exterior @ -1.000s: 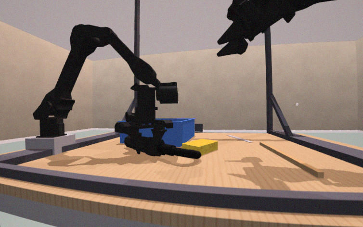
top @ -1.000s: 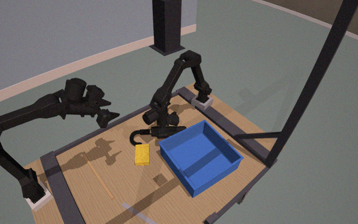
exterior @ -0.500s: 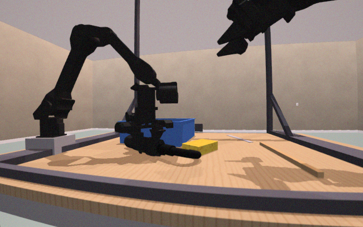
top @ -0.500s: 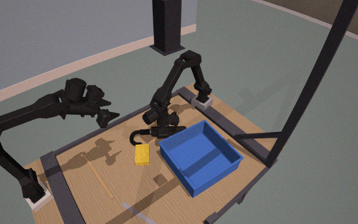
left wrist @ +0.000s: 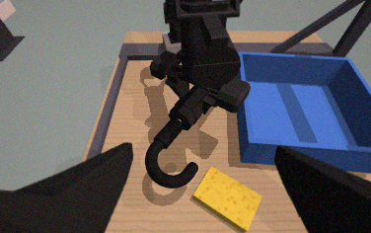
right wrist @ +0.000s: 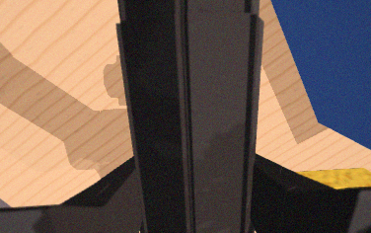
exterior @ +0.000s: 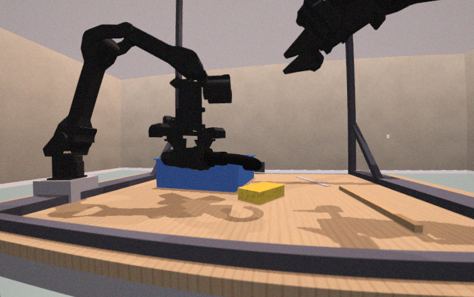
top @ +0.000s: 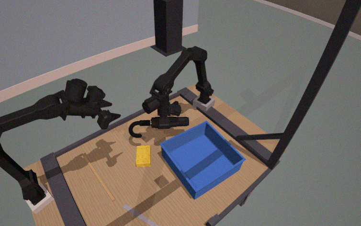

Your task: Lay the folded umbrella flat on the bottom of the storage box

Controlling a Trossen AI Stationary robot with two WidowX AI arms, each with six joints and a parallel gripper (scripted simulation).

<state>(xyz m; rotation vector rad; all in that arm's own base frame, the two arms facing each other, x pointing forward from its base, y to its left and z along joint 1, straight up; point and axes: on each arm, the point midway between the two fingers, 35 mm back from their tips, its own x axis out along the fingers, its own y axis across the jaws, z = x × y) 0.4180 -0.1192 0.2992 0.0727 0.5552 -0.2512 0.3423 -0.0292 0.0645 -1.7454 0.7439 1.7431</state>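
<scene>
The blue storage box is 260 mm behind my right hand, 70 mm below it and 30 mm to the right of it. Round my right hand: thin wooden stick: 410 mm to the left, 110 mm below, 20 mm behind; black folded umbrella: 30 mm to the left, 20 mm below, 10 mm behind; grey strip: 340 mm to the left, 310 mm behind, 120 mm below.
</scene>
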